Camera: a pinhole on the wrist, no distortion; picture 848 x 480 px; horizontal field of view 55.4 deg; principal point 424.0 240.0 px. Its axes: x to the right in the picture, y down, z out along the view. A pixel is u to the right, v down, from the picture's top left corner.
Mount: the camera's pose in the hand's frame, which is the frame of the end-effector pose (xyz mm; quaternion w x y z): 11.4 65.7 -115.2 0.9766 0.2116 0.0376 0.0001
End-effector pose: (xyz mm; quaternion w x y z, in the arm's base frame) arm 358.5 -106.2 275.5 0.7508 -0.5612 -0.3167 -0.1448
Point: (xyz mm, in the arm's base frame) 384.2 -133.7 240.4
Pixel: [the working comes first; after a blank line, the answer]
In the camera's frame: -24.2 0.3 81.1

183.4 243.0
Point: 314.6 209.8 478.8
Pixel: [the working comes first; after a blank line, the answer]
In the camera's frame: 92.4 64.3 483.6

578.3 347.4
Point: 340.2 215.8 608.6
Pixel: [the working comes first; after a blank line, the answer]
In the camera's frame: 192.4 0.4 542.3

710.6 240.6
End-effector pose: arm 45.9 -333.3 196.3 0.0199 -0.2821 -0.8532 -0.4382
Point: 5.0 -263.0 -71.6
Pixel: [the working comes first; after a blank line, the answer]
In the camera's frame: -47.6 -94.9 397.1

327.2 46.9
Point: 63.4 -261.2 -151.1
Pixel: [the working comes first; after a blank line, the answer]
In the camera's frame: -123.0 -96.2 460.6

208.3 71.4
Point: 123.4 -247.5 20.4
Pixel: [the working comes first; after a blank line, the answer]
In the camera's frame: -110.2 17.8 319.1

145.1 285.2
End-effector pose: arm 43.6 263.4 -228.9 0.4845 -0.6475 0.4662 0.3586
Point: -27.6 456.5 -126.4
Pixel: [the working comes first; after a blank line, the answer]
In the camera's frame: -197.1 68.1 254.8

outside the picture
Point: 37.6 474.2 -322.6
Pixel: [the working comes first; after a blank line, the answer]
In the camera's frame: -7.5 94.3 335.0

405.8 467.4
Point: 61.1 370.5 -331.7
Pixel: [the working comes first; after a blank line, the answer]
In the camera's frame: 41.5 45.8 253.6

556.1 385.8
